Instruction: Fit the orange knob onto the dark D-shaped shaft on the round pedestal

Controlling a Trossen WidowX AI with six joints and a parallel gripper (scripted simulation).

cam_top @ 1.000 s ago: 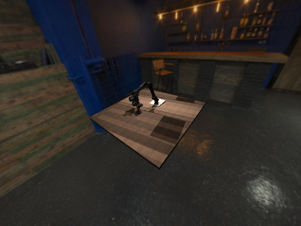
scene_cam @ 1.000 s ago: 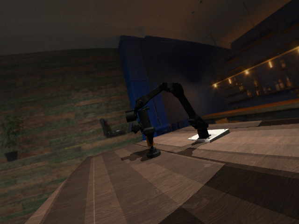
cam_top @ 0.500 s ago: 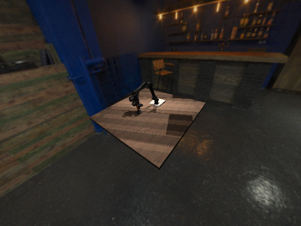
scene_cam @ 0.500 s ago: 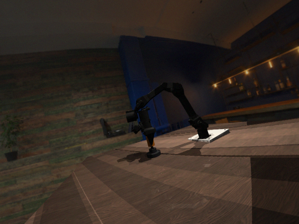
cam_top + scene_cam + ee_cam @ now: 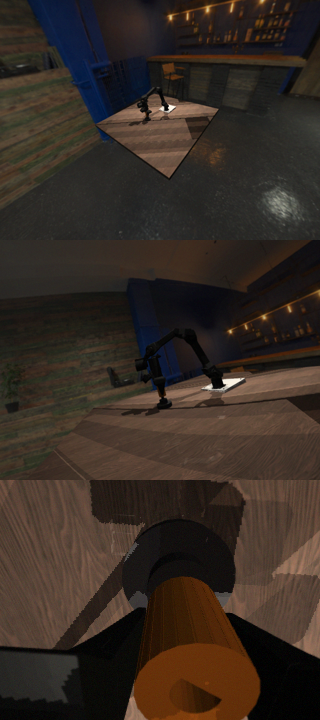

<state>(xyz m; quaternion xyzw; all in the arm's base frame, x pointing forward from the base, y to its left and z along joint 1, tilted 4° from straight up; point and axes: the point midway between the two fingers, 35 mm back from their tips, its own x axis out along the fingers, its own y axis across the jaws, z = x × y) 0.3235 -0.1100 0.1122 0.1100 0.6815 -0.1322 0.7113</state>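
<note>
The orange knob is 2 cm above my gripper tip. Also, from my gripper tip: dark round pedestal 4 cm below.
</note>
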